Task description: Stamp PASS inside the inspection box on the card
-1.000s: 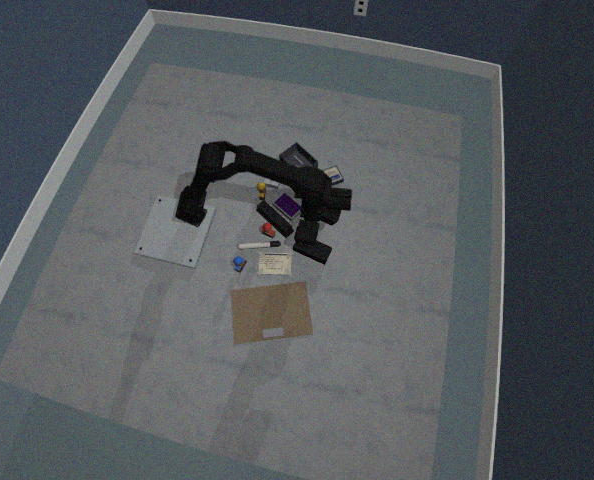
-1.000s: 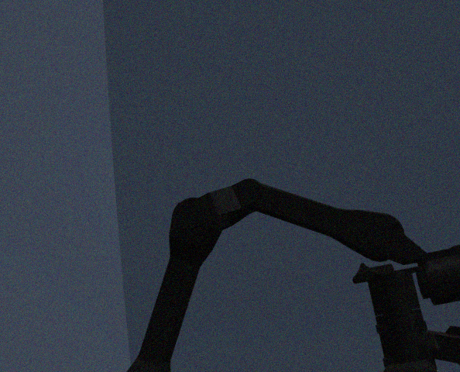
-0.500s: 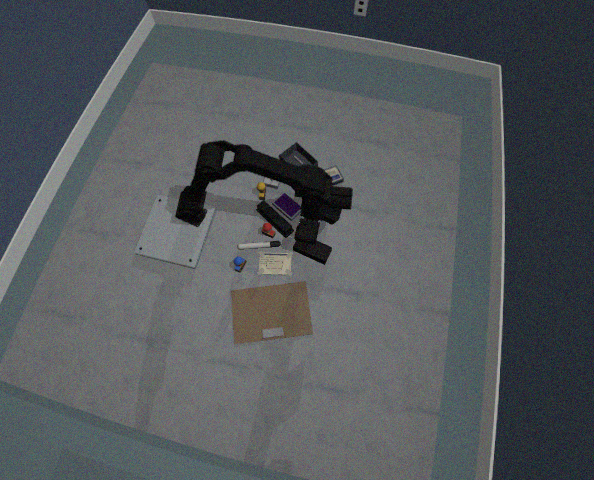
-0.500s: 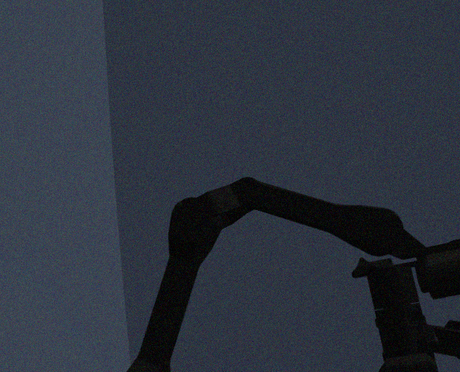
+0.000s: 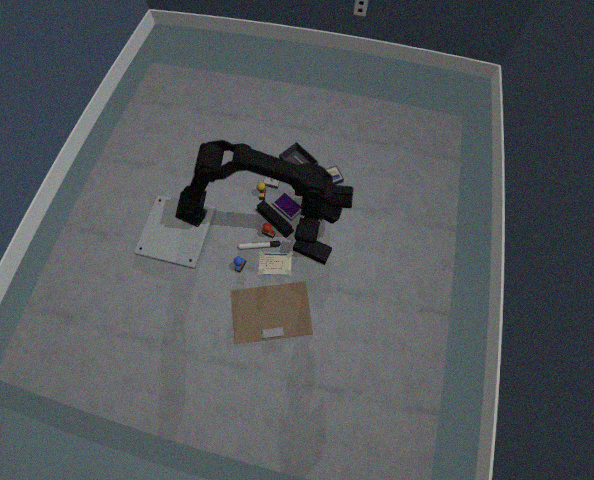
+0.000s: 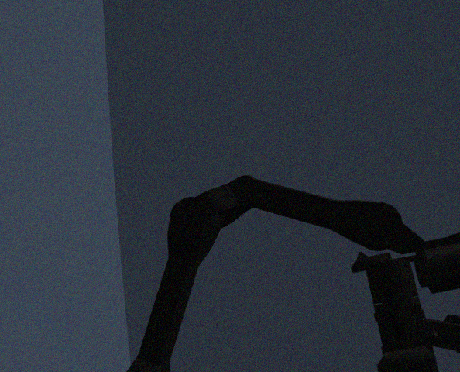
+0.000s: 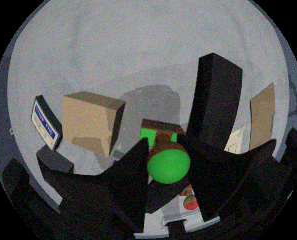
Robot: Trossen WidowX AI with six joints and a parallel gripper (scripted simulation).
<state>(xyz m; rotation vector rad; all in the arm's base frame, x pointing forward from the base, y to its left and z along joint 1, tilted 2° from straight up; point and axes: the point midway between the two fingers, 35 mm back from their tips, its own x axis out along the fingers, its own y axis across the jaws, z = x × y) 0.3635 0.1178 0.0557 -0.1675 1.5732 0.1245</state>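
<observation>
Right now my gripper tip is 10 cm past the purple ink pad, 4 cm to the right of it and 4 cm above it. The rest, counted from my gripper tip: tan box (7 cm to the left, 2 cm below); then black box (3 cm ahead, 7 cm to the right, 3 cm below); then green-knobbed stamp (right at my gripper tip).
</observation>
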